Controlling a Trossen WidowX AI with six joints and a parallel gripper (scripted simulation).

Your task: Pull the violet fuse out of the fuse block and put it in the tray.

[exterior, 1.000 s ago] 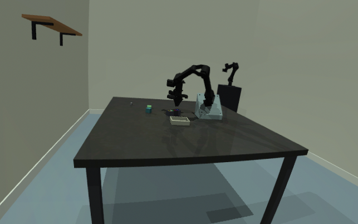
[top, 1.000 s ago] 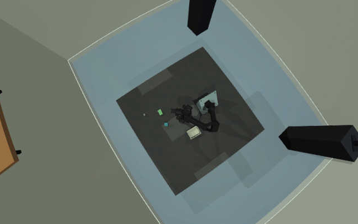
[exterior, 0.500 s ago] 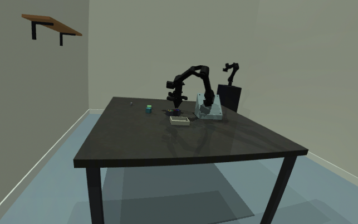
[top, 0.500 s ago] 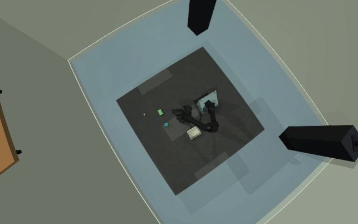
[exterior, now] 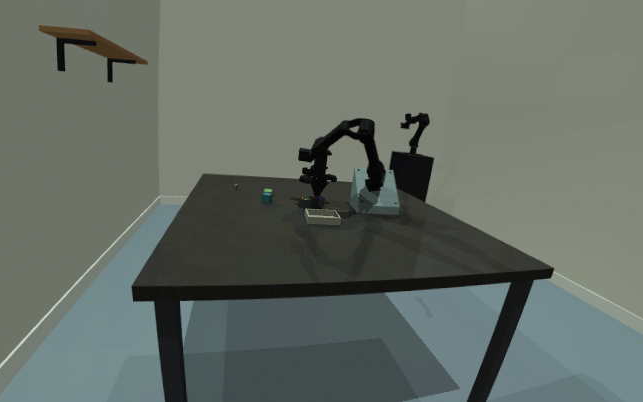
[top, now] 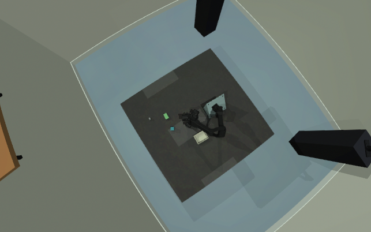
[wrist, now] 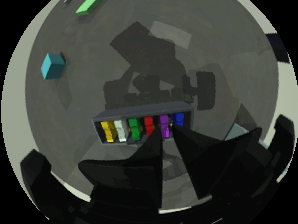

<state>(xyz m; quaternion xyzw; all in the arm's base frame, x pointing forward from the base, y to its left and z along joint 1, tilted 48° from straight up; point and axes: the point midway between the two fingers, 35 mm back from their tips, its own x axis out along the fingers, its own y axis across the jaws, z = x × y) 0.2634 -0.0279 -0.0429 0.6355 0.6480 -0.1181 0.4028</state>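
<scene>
Right now the violet fuse is 20 mm below my gripper tip. The rest, counted from my gripper tip: cream tray (210 mm to the left, 40 mm below, 40 mm ahead); then teal cube (230 mm ahead, 50 mm to the right, 30 mm below); then green flat block (200 mm to the right, 200 mm ahead, 40 mm below).
</scene>
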